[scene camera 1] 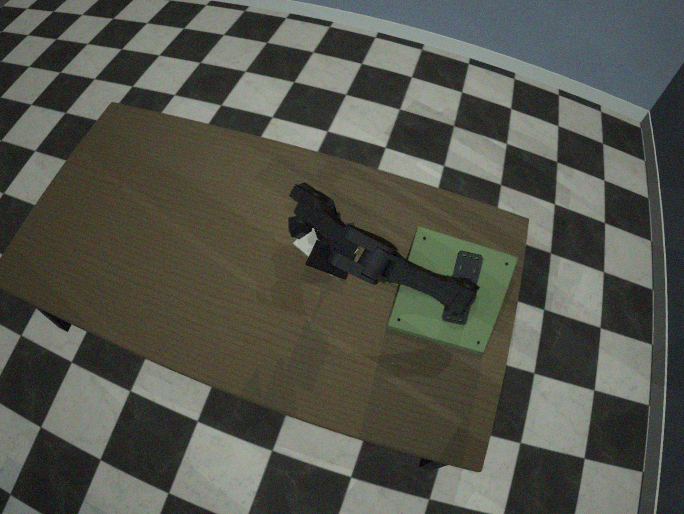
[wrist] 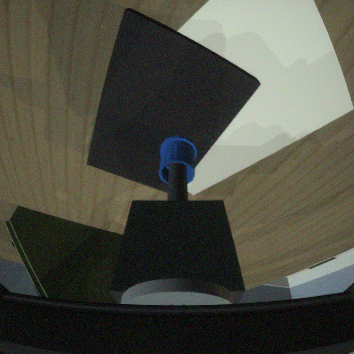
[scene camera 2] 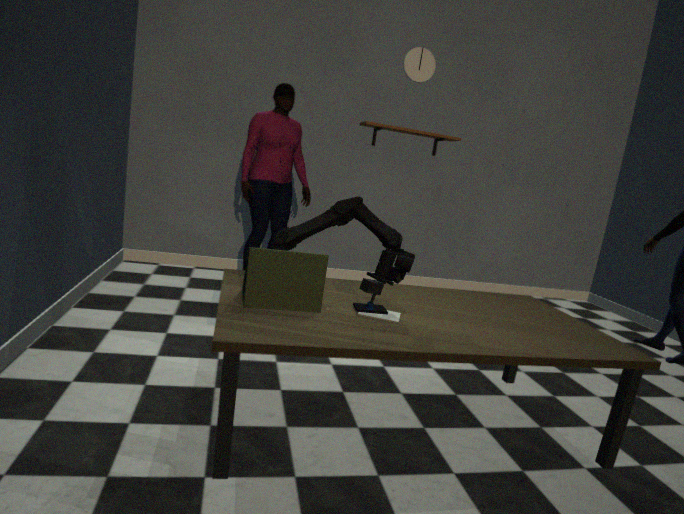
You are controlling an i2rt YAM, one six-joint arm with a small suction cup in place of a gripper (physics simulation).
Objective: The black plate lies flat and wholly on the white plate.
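Frame: origin at the arm's base, x left, y back, z up, level; centimetres.
Where they show: hand, its tool point: [wrist: 177, 146] [scene camera 2: 368, 310]; arm's base, origin of its link: [scene camera 1: 462, 288] [scene camera 2: 278, 266].
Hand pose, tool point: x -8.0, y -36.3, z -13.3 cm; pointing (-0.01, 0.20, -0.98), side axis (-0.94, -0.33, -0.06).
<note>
Each offset is from my tool point to the top centre of the thing. Level surfaces: height alone.
The black plate {dx +2.1, dy -1.5, dz +0.8 cm} [scene camera 1: 326, 265] [scene camera 2: 363, 308] [wrist: 160, 95] is under my suction cup and covers part of the white plate {dx -2.0, dy -4.2, dz -0.1 cm} [scene camera 1: 304, 243] [scene camera 2: 391, 316] [wrist: 295, 90]. A large part of the black plate reaches out past the white plate's edge, over the wooden table, and the two are turned differently. Whether the black plate is level or slightly tilted is hard to tell. My gripper, a blue suction cup [scene camera 2: 369, 304] [wrist: 178, 145], is at the black plate's top face near one corner, touching or almost touching it, and looks let go. The arm hides the cup in scene camera 1.
The arm's base stands on a green board [scene camera 1: 431, 249] [scene camera 2: 284, 281] [wrist: 65, 250] at one end of the wooden table {dz -0.7 cm} [scene camera 1: 165, 221] [scene camera 2: 470, 323]. A person in a pink top [scene camera 2: 273, 146] stands behind the table, near a wall shelf [scene camera 2: 409, 130]. Part of another person [scene camera 2: 675, 287] shows at the right.
</note>
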